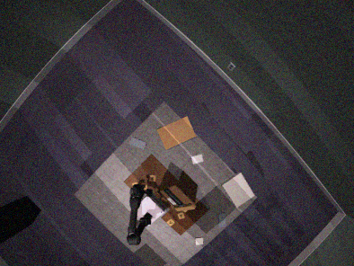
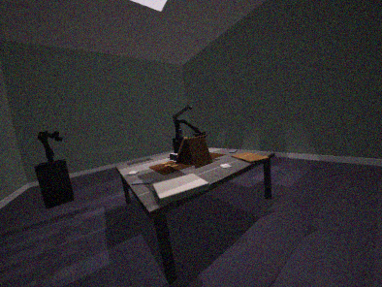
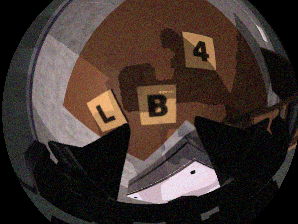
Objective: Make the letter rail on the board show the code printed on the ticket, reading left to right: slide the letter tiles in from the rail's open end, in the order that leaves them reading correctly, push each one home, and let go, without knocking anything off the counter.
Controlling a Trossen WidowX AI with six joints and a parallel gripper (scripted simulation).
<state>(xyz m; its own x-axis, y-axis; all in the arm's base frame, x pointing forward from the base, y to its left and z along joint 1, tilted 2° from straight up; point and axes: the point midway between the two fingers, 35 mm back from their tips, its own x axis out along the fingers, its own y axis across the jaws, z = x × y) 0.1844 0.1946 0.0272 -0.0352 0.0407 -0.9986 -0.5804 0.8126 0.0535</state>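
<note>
My gripper tip is now 50 mm above the tan letter tile. From my gripper tip the other things lie so: small white card: 510 mm ahead, 220 mm to the right, 50 mm below; brown mat: 210 mm to the right, 50 mm below, 20 mm ahead; white ticket: 260 mm to the right, 90 mm ahead, 40 mm above.
</note>
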